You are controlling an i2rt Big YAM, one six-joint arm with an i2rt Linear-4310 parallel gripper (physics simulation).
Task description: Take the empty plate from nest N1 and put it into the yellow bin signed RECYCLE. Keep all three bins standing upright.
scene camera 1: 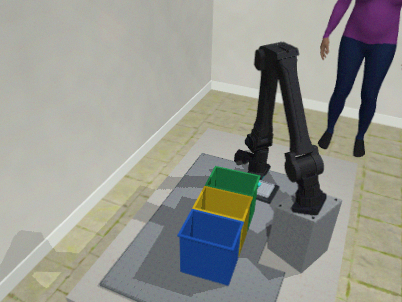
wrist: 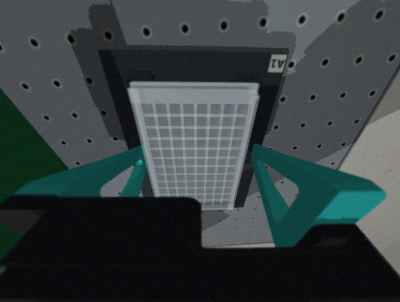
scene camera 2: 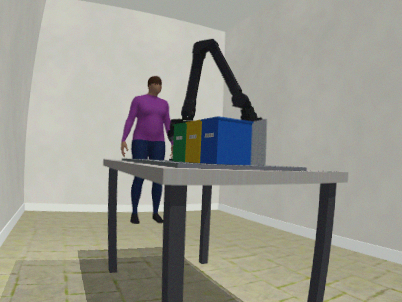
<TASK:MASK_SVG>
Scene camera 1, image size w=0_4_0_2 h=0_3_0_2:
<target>blue bin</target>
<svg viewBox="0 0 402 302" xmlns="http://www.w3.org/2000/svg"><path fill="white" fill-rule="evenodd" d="M191 209L177 237L180 237L180 272L229 286L238 261L241 229L244 221Z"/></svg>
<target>yellow bin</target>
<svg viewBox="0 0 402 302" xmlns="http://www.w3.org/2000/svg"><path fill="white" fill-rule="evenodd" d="M204 186L192 209L244 221L240 236L239 257L247 235L250 204L253 197Z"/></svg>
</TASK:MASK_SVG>
